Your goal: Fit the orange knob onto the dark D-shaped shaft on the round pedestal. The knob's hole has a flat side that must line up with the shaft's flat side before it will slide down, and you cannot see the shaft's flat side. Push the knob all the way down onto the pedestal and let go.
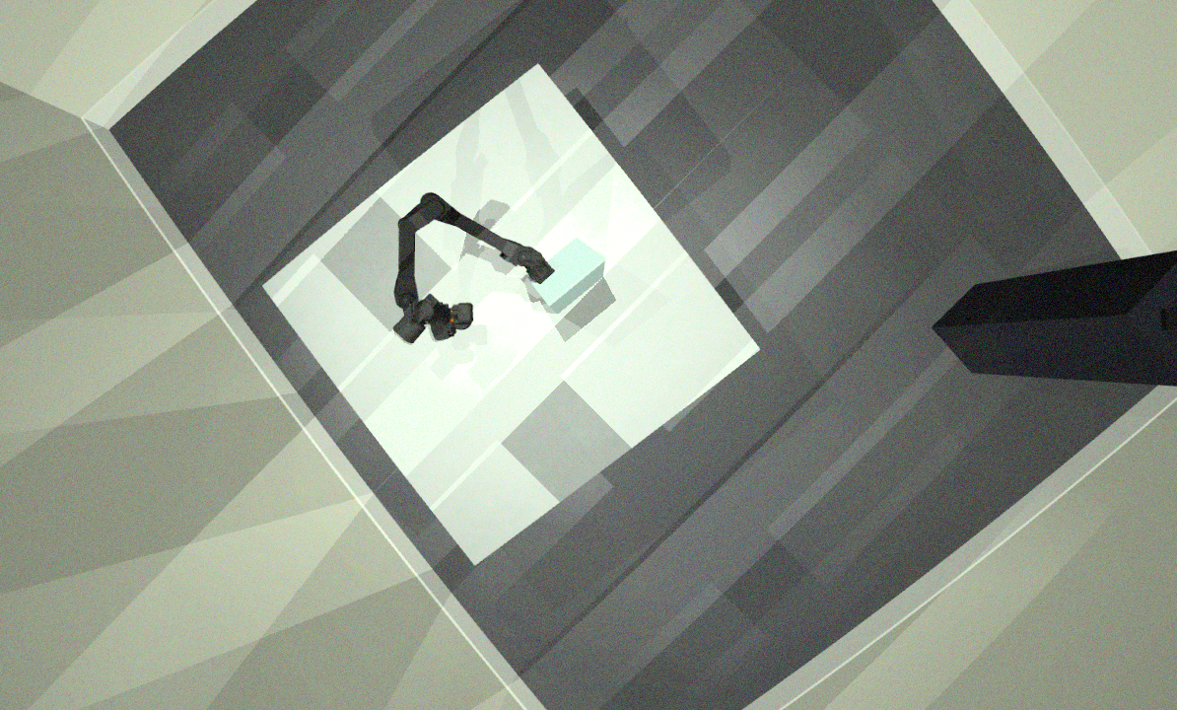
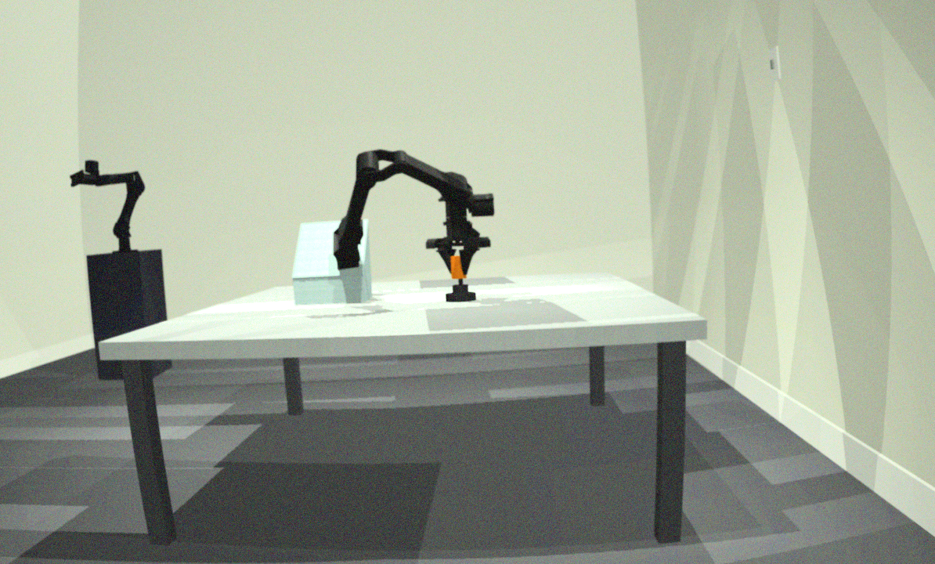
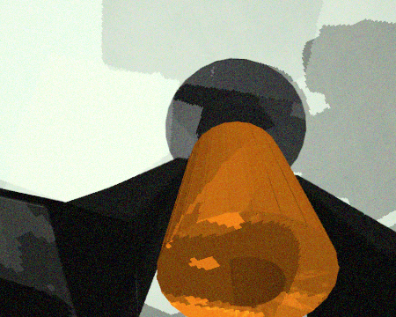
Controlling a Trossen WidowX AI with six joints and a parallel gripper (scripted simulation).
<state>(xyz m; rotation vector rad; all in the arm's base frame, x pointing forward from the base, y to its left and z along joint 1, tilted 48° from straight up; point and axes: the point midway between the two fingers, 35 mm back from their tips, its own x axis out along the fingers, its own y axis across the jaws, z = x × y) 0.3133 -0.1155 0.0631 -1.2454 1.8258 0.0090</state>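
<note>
The orange knob lies 2 cm above my gripper tip. The rest, counted from my gripper tip: pedestal 4 cm below.
</note>
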